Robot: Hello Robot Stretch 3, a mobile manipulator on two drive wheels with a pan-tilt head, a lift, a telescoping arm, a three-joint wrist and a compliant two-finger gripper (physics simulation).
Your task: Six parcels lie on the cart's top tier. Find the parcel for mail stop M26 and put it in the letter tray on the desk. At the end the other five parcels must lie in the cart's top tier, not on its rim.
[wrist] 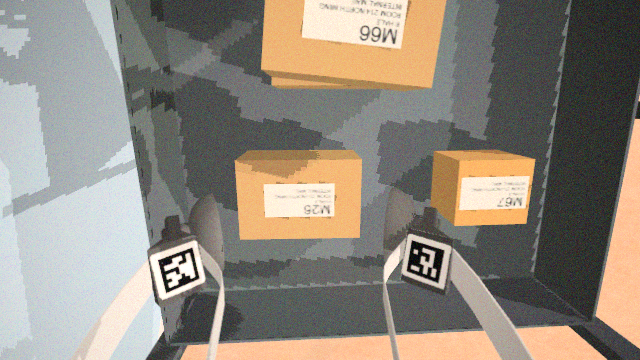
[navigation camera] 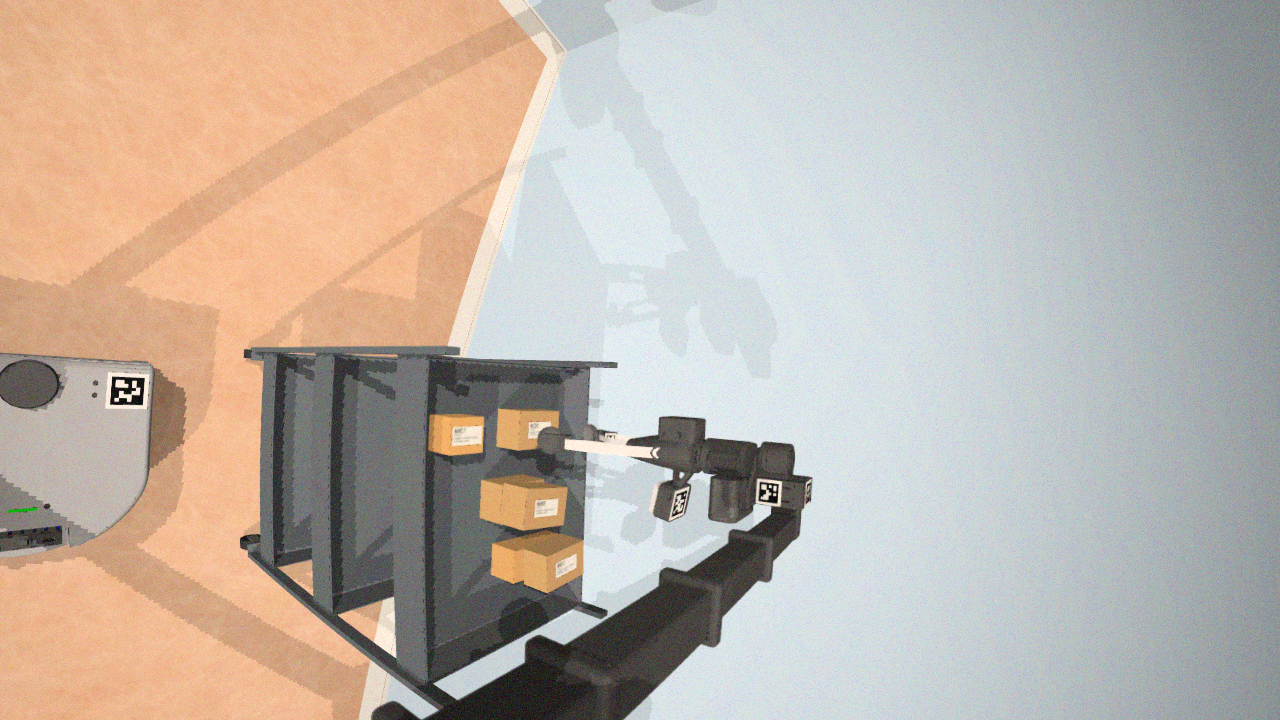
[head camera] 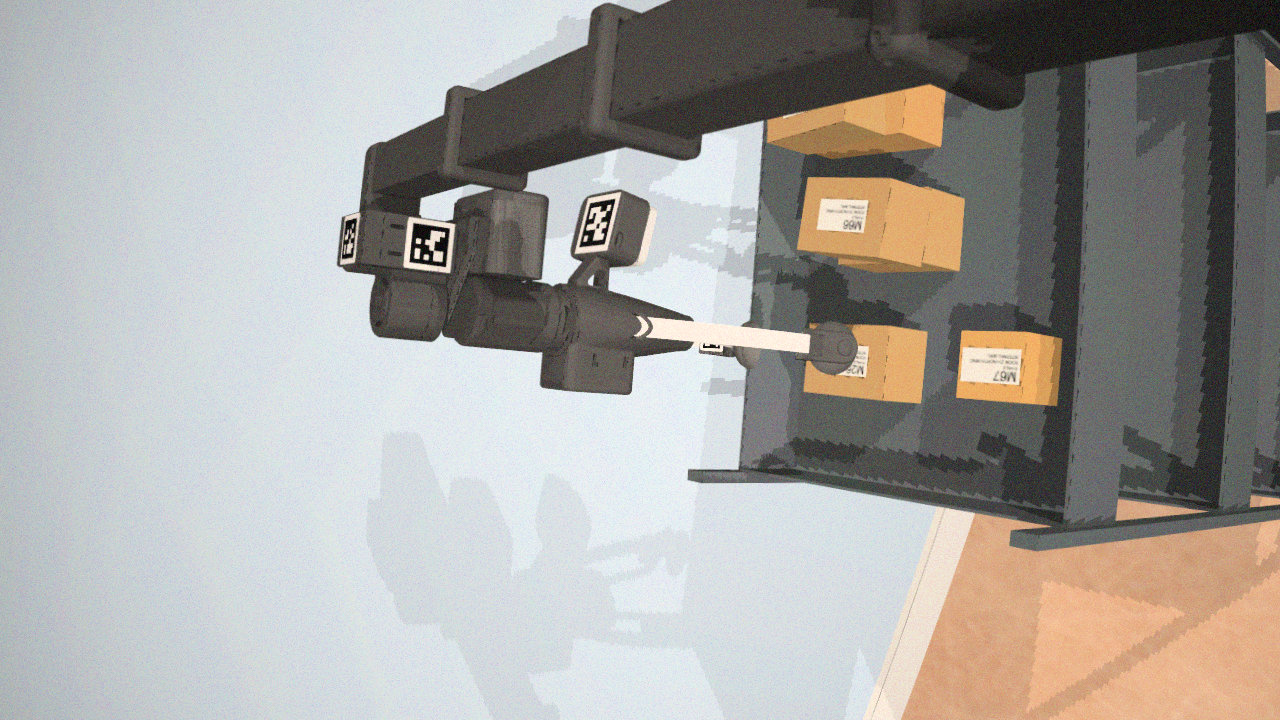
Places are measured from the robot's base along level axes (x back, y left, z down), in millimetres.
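Pixels of known places: gripper, fingertip midpoint: [wrist: 304,216] [navigation camera: 561,437] [head camera: 806,348]; robot's base, origin of the base link: [navigation camera: 30,381].
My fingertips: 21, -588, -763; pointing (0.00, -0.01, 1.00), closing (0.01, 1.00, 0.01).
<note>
Ahead of a thing's pixels: the offset from my fingertips to its top centre, as dx, dy, dz. "*": to the spot under its first point.
The M26 parcel @[-6, -4, +50] [head camera: 904,367] [navigation camera: 514,429] [wrist: 300,200] lies label up in the cart's top tier [head camera: 948,447] [navigation camera: 465,528] [wrist: 425,310]. My gripper [head camera: 791,347] [navigation camera: 572,437] [wrist: 304,216] is open and empty above it. In the wrist view one finger is left and one right of the parcel, with gaps. In the head view a fingertip hides part of its label. The M67 parcel @[-3, +141, +50] [head camera: 993,367] [navigation camera: 458,434] [wrist: 487,192] lies close beyond the right finger in the wrist view. The M66 parcel @[+105, +27, +0] [head camera: 845,214] [navigation camera: 539,503] [wrist: 350,55] lies farther up there. The desk and letter tray do not show.
Another parcel @[+105, +24, +50] [head camera: 939,228] [navigation camera: 496,497] lies against the M66 parcel. Two more parcels, one at the front @[* +195, +7, -2] [navigation camera: 554,562] and one behind [navigation camera: 508,557], lie beyond, partly under my arm [head camera: 716,71] [navigation camera: 626,644] in the head view. Raised walls edge the tier. My base [navigation camera: 89,447] stands beside the cart.
</note>
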